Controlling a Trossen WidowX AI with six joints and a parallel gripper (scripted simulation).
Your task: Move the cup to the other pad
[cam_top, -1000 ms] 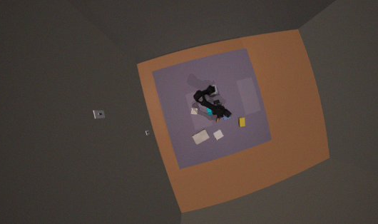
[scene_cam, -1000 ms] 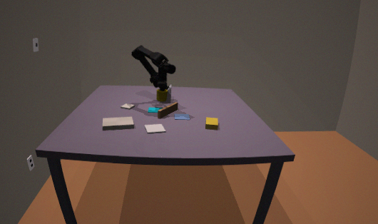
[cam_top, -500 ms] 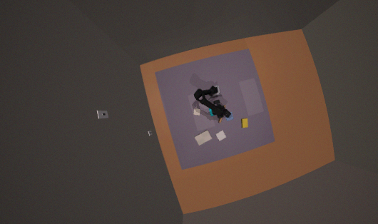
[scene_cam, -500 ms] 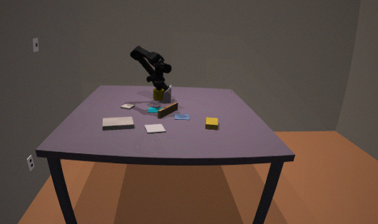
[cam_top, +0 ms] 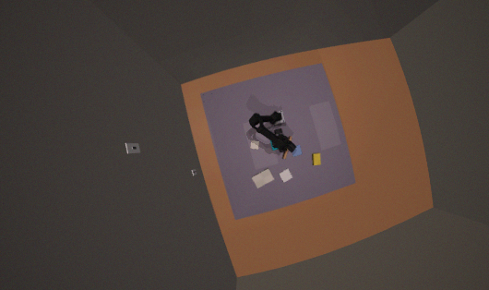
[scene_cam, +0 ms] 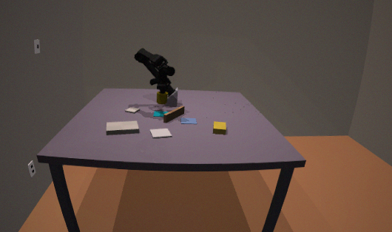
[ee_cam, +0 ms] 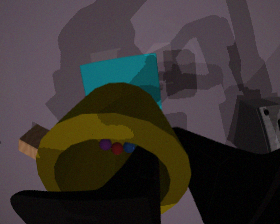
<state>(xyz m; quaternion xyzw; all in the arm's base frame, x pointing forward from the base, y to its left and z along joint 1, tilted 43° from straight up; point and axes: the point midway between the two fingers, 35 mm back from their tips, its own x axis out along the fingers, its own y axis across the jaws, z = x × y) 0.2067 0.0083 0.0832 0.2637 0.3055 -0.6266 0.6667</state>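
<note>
The teal pad is 12 cm below my gripper tip and 3 cm ahead of it. The rest, counted from my gripper tip: blue marble 2 cm to the left, 2 cm below, 2 cm ahead; then cup 2 cm ahead; then wooden bar 9 cm to the left, 9 cm below, 8 cm ahead.
</note>
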